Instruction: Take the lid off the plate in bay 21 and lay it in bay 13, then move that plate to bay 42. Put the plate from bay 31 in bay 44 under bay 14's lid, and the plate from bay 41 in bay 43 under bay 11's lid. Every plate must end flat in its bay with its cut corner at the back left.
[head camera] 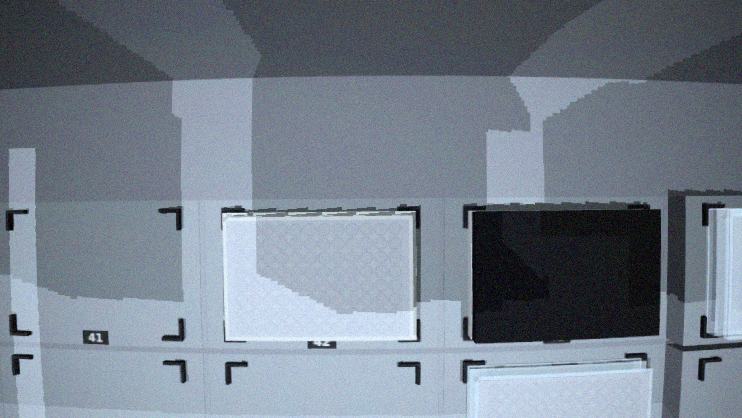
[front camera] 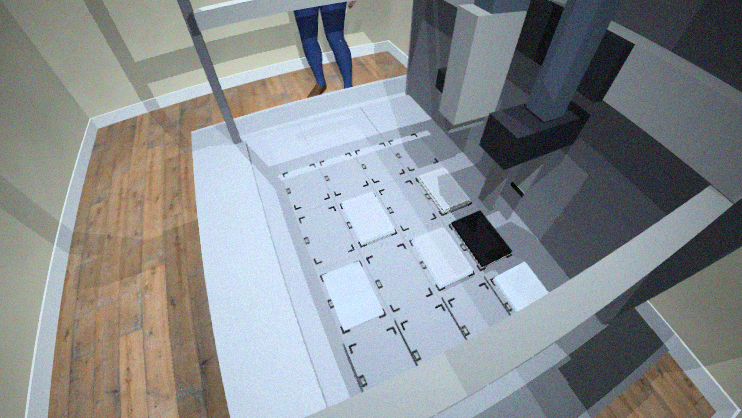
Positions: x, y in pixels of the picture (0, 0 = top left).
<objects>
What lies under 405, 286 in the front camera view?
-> A bay 23.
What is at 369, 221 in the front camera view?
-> A plate.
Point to a bay 11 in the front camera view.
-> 308, 189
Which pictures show the plate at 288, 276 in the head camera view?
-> The head camera view and the front camera view: all of them.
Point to a bay 14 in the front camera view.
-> At 379, 355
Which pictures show the black plate-sized piece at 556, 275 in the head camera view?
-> The head camera view and the front camera view: all of them.
</objects>
